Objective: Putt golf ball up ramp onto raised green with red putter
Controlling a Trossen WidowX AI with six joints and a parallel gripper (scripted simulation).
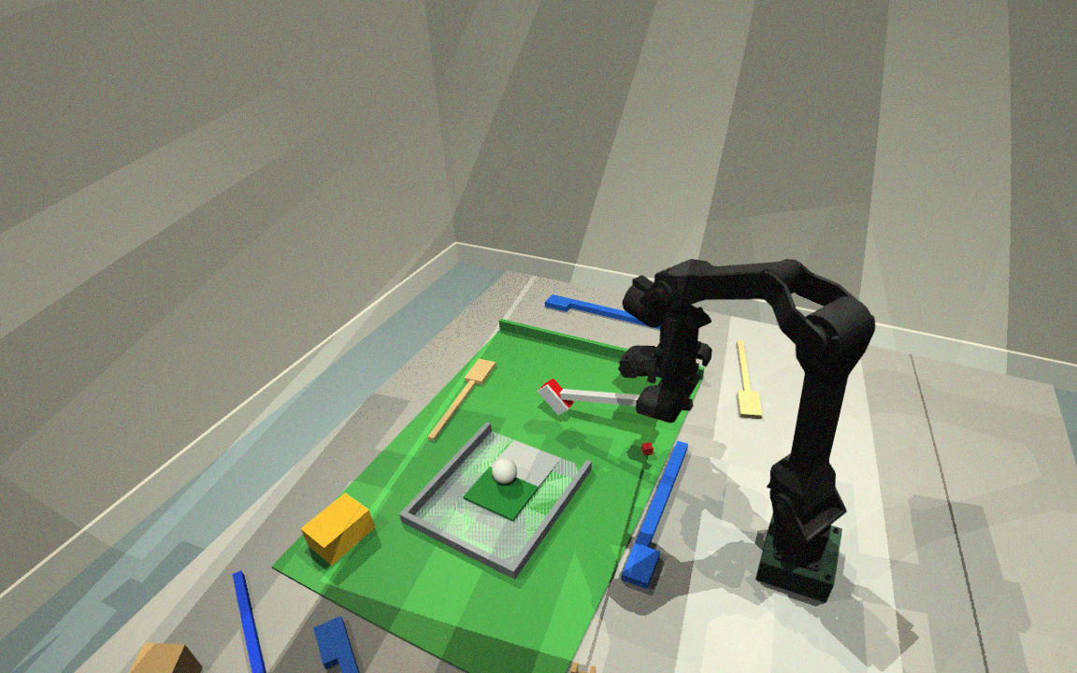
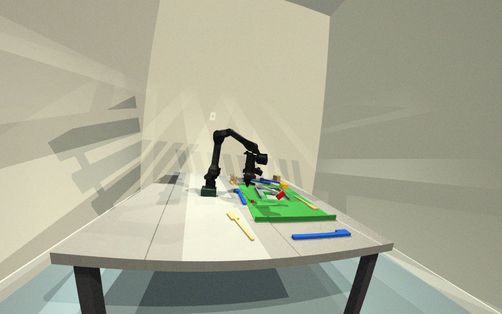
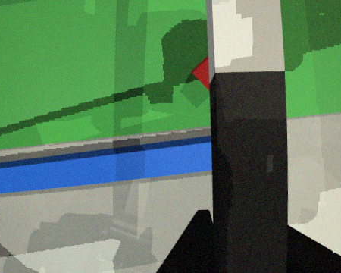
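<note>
My gripper tip is now 4 cm short of the small red cube, 1 cm to the left of it and 9 cm above it. Round my gripper tip: grey frame: 24 cm ahead, 20 cm to the left, 10 cm below; then white golf ball: 24 cm ahead, 15 cm to the left, 8 cm below; then green mat: 25 cm ahead, 10 cm to the left, 10 cm below.
</note>
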